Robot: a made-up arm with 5 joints.
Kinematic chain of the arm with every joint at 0, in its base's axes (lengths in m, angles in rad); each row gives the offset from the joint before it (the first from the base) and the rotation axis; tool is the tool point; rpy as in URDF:
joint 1: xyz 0 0 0.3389 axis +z
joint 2: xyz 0 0 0 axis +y
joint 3: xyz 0.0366 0 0.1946 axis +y
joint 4: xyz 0.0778 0 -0.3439 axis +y
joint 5: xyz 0.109 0 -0.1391 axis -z
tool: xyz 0 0 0 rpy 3.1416 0 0
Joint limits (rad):
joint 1: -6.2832..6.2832
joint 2: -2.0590..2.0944
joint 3: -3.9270..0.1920
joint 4: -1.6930..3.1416
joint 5: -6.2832..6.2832
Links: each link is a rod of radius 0.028 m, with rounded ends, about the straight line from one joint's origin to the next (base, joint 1, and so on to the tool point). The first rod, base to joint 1, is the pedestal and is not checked.
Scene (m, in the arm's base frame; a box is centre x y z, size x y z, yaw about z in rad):
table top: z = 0
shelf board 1: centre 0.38 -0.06 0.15 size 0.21 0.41 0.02 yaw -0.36
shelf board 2: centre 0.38 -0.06 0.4 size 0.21 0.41 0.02 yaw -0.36
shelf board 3: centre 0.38 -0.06 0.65 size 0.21 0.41 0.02 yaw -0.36
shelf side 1: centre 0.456 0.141 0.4 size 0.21 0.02 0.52 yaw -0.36
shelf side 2: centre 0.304 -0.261 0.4 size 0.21 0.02 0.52 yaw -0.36
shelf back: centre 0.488 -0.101 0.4 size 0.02 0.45 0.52 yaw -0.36
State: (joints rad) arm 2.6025 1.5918 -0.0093 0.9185 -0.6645
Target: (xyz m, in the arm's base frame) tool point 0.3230 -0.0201 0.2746
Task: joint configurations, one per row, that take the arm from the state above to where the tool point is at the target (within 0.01 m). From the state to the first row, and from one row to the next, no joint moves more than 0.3 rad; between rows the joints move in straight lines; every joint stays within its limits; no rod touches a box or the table.
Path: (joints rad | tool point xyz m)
1: 2.8410 1.6011 -0.0085 0.9096 -0.6645 | 0.3081 -0.0955 0.2727
2: 3.0794 1.6105 -0.0078 0.9007 -0.6645 | 0.3230 -0.0201 0.2746

